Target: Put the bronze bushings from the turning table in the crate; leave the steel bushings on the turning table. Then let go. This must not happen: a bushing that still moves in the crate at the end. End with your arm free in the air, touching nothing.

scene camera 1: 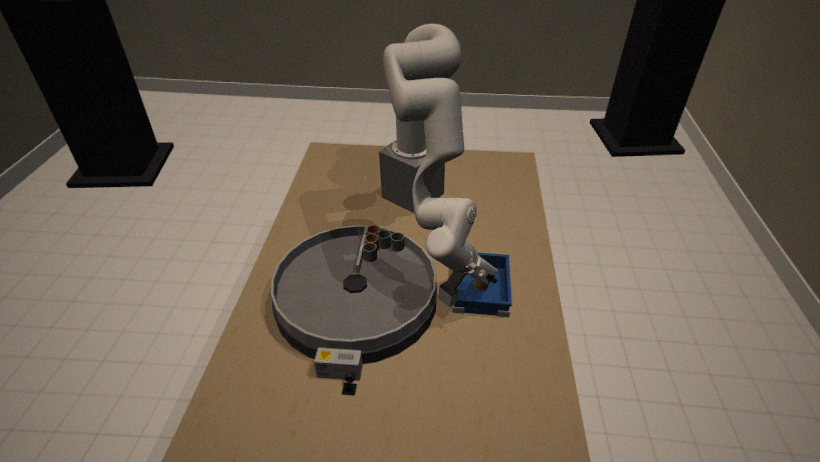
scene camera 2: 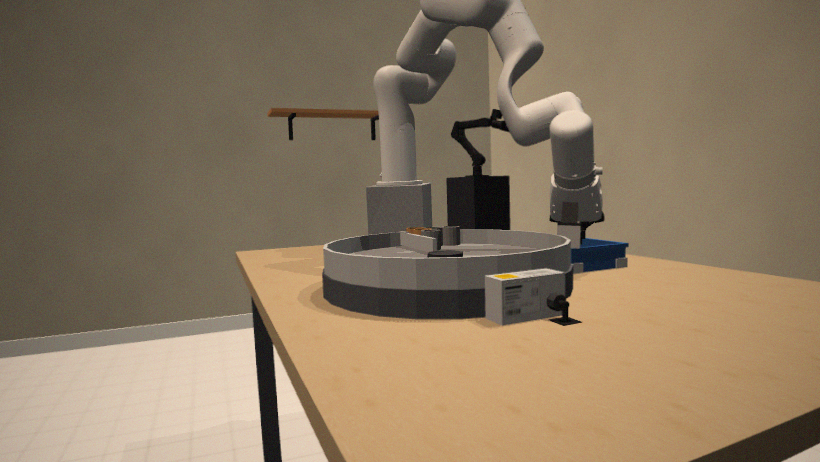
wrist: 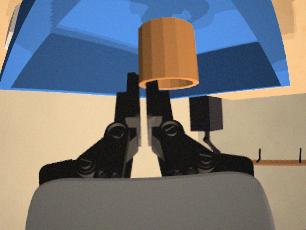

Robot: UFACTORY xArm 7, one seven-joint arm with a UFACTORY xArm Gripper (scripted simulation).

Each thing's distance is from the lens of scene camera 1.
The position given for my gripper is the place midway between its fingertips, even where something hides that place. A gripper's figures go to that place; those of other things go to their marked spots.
my gripper (scene camera 1: 489, 277): 1.45 m
blue crate (scene camera 1: 498, 291): 1.48 m
grey turning table (scene camera 1: 318, 292): 1.41 m
